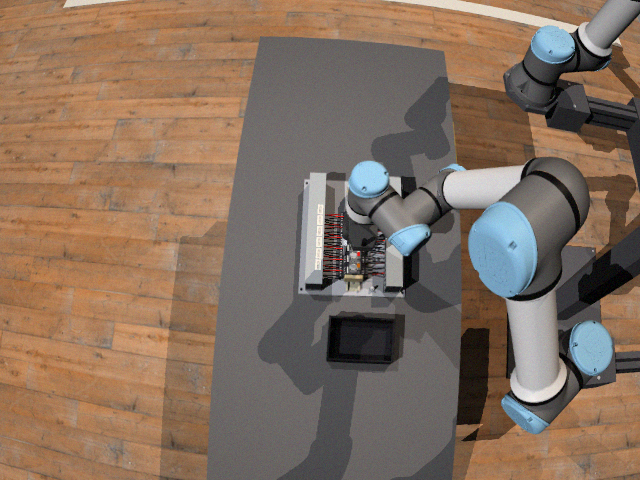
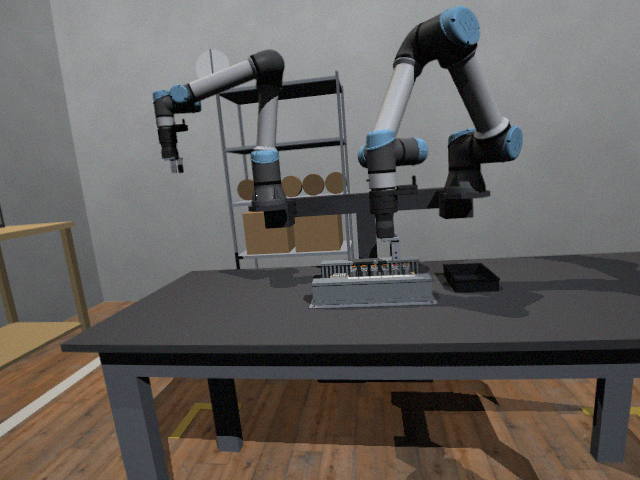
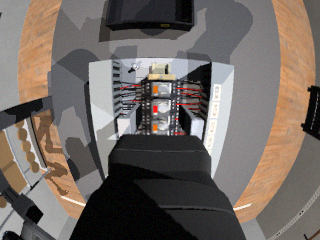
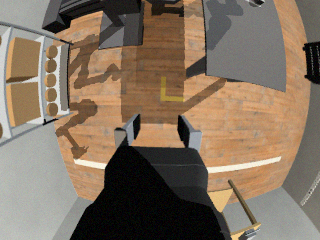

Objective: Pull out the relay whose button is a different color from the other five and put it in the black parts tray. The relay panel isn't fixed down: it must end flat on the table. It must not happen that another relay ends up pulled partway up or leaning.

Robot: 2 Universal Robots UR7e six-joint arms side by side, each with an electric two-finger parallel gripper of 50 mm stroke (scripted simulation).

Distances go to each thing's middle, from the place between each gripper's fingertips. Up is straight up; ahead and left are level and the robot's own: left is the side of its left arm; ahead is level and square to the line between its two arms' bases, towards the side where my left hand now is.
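Left hand (image 2: 395, 258): 7 cm left of the relay panel (image 1: 316, 239), 7 cm above it. Black parts tray (image 1: 367, 340): 20 cm to the left of my left hand, 4 cm behind, 9 cm below.
Relay panel: 47 cm ahead of my right hand, 84 cm to the left, 38 cm below. Black parts tray: from my right hand, 43 cm ahead, 112 cm to the left, 40 cm below.
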